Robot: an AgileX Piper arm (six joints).
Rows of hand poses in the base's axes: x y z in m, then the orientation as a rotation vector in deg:
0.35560 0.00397 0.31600 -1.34 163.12 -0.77
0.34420 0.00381 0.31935 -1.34 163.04 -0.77
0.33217 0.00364 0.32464 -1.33 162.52 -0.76
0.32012 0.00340 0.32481 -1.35 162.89 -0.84
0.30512 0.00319 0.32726 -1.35 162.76 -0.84
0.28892 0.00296 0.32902 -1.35 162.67 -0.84
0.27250 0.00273 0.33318 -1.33 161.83 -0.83
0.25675 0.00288 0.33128 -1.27 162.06 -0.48
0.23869 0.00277 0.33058 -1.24 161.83 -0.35
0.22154 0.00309 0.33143 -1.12 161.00 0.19
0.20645 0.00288 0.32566 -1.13 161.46 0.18
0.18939 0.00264 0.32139 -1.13 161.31 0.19
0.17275 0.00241 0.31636 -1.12 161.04 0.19
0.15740 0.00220 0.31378 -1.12 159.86 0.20
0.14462 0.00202 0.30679 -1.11 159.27 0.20
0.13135 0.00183 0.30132 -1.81 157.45 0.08
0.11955 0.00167 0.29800 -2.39 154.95 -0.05
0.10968 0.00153 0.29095 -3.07 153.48 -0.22
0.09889 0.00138 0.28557 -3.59 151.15 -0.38
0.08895 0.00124 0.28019 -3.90 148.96 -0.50
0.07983 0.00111 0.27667 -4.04 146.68 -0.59
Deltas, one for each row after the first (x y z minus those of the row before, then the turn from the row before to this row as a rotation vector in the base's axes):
-0.01140 -0.00016 0.00335 0.00 -0.08 0.00
-0.01203 -0.00017 0.00529 0.01 -0.52 0.00
-0.01205 -0.00024 0.00017 -0.06 0.37 0.00
-0.01500 -0.00021 0.00245 0.00 -0.13 0.00
-0.01620 -0.00023 0.00176 0.00 -0.09 0.00
-0.01642 -0.00023 0.00416 0.01 -0.84 0.00
-0.01575 0.00015 -0.00190 0.25 0.23 -0.01
-0.01806 -0.00011 -0.00070 0.09 -0.23 0.00
-0.01715 0.00032 0.00085 0.39 -0.83 -0.02
-0.01509 -0.00021 -0.00577 -0.01 0.46 0.00
-0.01706 -0.00024 -0.00427 0.01 -0.15 0.00
-0.01664 -0.00023 -0.00503 0.00 -0.27 -0.01
-0.01535 -0.00021 -0.00258 0.02 -1.18 0.01
-0.01278 -0.00018 -0.00699 0.01 -0.59 0.00
-0.01327 -0.00019 -0.00547 -0.16 -1.82 0.48
-0.01180 -0.00016 -0.00332 -0.15 -2.49 0.41
-0.00987 -0.00014 -0.00705 -0.21 -1.46 0.47
-0.01079 -0.00015 -0.00538 -0.17 -2.32 0.38
-0.00994 -0.00014 -0.00538 -0.10 -2.18 0.24
-0.00912 -0.00013 -0.00352 -0.05 -2.28 0.13

